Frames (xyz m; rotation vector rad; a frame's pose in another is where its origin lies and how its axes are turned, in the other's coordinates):
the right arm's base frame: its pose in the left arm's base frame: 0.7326 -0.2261 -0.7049 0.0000 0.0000 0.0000
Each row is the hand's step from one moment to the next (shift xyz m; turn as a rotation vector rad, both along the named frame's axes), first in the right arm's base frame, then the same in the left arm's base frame.
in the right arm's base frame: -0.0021 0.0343 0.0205 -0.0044 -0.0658 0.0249
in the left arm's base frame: -0.0021 0.0343 0.0205 -0.0044 -0.0658 0.0249
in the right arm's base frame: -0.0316 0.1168 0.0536 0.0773 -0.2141 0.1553
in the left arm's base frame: -0.0316 0.1168 0.0536 0.0773 -0.2141 0.1553
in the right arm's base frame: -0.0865 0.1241 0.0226 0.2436 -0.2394 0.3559
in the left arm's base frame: -0.0865 0.1241 0.0226 0.2436 -0.2394 0.3559
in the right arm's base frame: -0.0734 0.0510 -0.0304 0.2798 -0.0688 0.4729
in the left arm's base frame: -0.0734 0.0510 -0.0304 0.2798 -0.0688 0.4729
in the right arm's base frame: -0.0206 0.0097 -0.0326 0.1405 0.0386 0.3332
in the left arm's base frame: -0.0206 0.0097 -0.0326 0.1405 0.0386 0.3332
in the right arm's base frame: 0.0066 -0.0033 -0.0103 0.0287 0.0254 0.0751
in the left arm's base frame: 0.0066 -0.0033 -0.0103 0.0287 0.0254 0.0751
